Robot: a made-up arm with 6 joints.
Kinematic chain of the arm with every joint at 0, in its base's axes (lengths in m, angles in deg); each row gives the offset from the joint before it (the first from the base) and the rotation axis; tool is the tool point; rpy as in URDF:
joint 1: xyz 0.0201 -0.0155 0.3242 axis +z
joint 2: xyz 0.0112 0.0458 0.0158 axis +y
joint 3: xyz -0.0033 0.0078 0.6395 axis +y
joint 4: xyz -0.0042 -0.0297 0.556 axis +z
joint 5: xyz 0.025 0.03 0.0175 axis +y
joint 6: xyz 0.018 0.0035 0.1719 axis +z
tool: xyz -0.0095 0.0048 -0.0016 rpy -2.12 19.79 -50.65
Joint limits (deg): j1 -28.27..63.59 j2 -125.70..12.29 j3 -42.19..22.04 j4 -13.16..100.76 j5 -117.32..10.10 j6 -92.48..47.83
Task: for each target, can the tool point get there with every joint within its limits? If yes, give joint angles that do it. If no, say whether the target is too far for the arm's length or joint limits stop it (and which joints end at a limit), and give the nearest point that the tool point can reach.
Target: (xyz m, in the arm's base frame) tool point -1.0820 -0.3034 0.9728
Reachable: yes | joints 17.51 -58.93 6.66 -0.67 -61.64 36.52
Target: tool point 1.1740 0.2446 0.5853
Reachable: no: joint limits stop it (at a limit: joint 2, joint 3, joint 4, joint 5, joint 6) | nearest point 0.6334 0.1227 1.5284 | short by 1.094 m
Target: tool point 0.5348 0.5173 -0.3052
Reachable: no: joint limits stop it (at a limit: joint 1, joint 2, joint 3, joint 4, joint 5) | nearest point -0.3663 0.3030 -0.5619 | short by 0.961 m
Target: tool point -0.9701 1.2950 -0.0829
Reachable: no: too far | nearest point -1.0839 0.7060 -0.0326 | short by 0.602 m
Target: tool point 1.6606 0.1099 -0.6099
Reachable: no: too far | nearest point -0.1335 -0.5116 -0.5950 | short by 1.899 m
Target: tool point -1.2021 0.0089 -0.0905
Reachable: yes | joints -0.59 -90.92 -28.05 45.31 -34.31 -38.92
